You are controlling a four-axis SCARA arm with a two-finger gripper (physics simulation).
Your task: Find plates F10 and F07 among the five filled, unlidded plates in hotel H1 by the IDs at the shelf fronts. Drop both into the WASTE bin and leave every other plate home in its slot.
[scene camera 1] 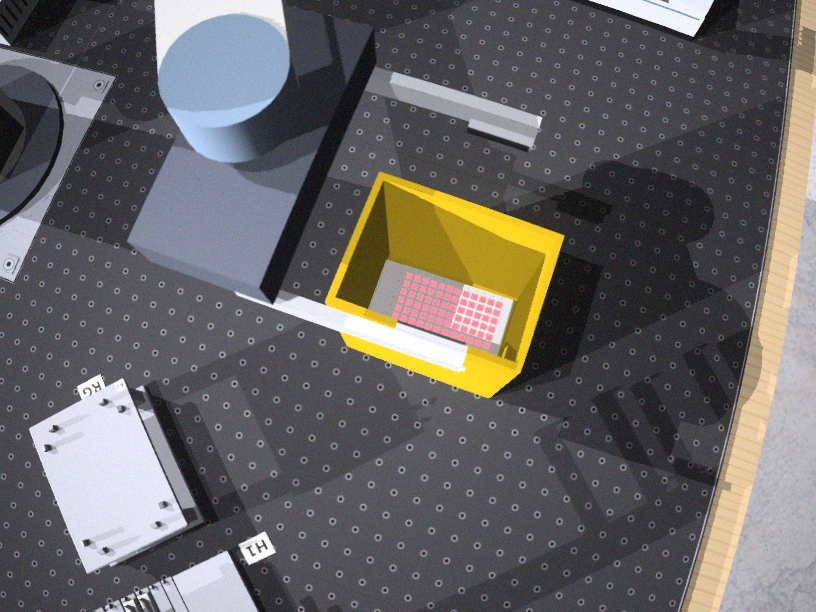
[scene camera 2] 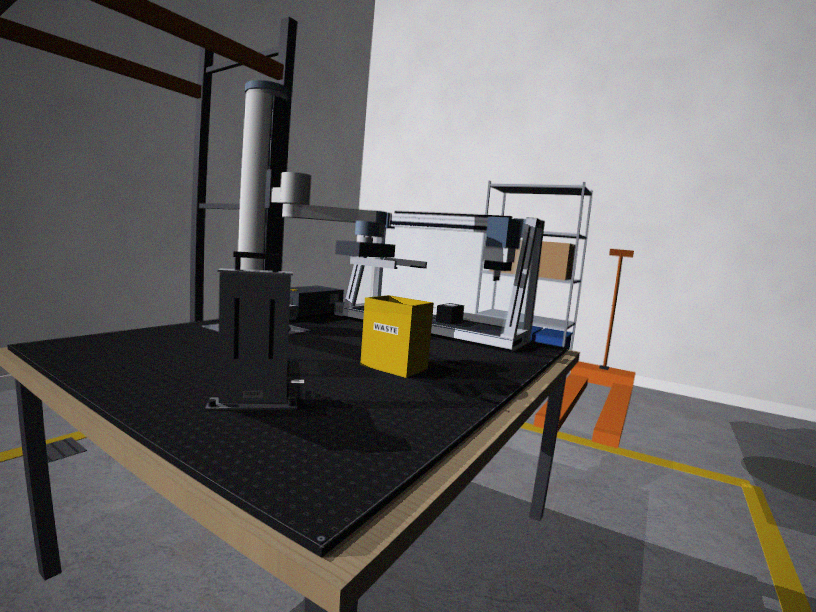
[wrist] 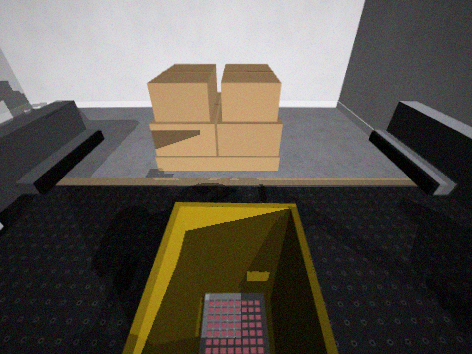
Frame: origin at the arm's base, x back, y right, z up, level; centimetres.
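Seen in the pictures: gripper, fingertip midpoint: (scene camera 1: 503, 239) (scene camera 2: 411, 265) (wrist: 236, 119).
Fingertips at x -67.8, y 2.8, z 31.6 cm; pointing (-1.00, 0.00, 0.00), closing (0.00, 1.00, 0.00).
Note:
Pixels of each thing's top centre, then the offset from my fingertips to it. "*": a spot on its surface instead.
- yellow WASTE bin at its top centre: (wrist: 232, 284) (scene camera 1: 447, 267) (scene camera 2: 399, 300) dx +3.2, dy -0.2, dz -10.4 cm
- white plate with pink wells, top centre: (scene camera 1: 444, 317) (wrist: 234, 345) dx +2.5, dy -0.2, dz -27.0 cm
- hotel H1 at a spot on its surface: (scene camera 1: 210, 583) * dx +16.4, dy +34.2, dz -29.6 cm
- H1 label at a spot on its surface: (scene camera 1: 257, 548) * dx +13.1, dy +29.0, dz -30.3 cm
- dark slotted tower at a spot on its surface: (scene camera 2: 253, 335) * dx +8.9, dy +46.5, dz -15.2 cm
The yellow WASTE bin (scene camera 1: 435, 382) (scene camera 2: 384, 349) (wrist: 162, 260) stands on the black table. A white plate with pink wells (scene camera 1: 448, 309) (wrist: 233, 320) lies inside it, low down; its ID does not show. A grey surface shows beside the plate at the bin's left in scene camera 1; I cannot tell what it is. My gripper (scene camera 1: 500, 247) (scene camera 2: 411, 264) (wrist: 236, 119) is open and empty, its two fingers wide apart above the bin. Part of hotel H1 (scene camera 1: 210, 583) shows at the lower edge of scene camera 1; its plates' IDs are not readable.
A white stand (scene camera 1: 108, 477) marked RG is left of the H1 label (scene camera 1: 257, 548). A dark slotted tower (scene camera 2: 253, 335) stands left of the bin in scene camera 2. A gantry machine (scene camera 2: 524, 283) is behind the bin. Cardboard boxes (wrist: 185, 102) stand beyond the table edge.

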